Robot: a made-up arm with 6 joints. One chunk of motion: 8 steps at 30 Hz.
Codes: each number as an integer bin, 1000 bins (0 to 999) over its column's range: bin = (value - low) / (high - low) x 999, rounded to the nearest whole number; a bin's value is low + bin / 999 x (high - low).
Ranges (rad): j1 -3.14..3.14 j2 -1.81..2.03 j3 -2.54..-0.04 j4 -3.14..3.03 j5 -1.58..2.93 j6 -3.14..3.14
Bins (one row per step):
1: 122 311 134 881 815 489
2: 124 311 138 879 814 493
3: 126 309 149 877 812 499
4: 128 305 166 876 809 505
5: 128 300 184 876 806 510
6: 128 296 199 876 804 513
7: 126 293 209 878 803 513
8: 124 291 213 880 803 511
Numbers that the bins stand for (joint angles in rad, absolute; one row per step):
1: -2.3731 -0.6146 -2.2047 2.3012 2.0993 -0.0660
2: -2.3605 -0.6146 -2.1947 2.2889 2.0948 -0.0409
3: -2.3479 -0.6223 -2.1671 2.2765 2.0858 -0.0031
4: -2.3354 -0.6376 -2.1246 2.2703 2.0722 0.0346
5: -2.3354 -0.6568 -2.0795 2.2703 2.0587 0.0660
6: -2.3354 -0.6722 -2.0420 2.2703 2.0497 0.0849
7: -2.3479 -0.6838 -2.0170 2.2827 2.0452 0.0849
8: -2.3605 -0.6914 -2.0070 2.2950 2.0452 0.0723

